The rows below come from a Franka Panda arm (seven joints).
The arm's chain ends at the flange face. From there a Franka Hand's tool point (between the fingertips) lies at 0.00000 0.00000 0.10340 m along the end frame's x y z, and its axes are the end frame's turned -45 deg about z.
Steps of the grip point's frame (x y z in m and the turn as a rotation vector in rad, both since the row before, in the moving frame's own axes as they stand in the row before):
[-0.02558 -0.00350 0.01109 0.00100 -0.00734 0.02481]
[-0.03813 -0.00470 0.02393 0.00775 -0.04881 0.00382]
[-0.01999 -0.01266 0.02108 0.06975 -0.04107 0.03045]
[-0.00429 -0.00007 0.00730 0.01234 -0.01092 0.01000]
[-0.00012 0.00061 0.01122 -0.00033 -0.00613 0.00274]
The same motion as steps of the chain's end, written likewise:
[-0.01995 0.01516 0.01109 -0.00448 -0.00590 0.02481]
[-0.02615 0.02065 0.02406 -0.02903 -0.03999 0.00382]
[-0.01503 0.00740 0.02142 0.02028 -0.07836 0.03045]
[-0.00138 0.00310 0.00731 0.00100 -0.01645 0.01000]
[0.00077 0.00004 0.01122 -0.00457 -0.00410 0.00274]

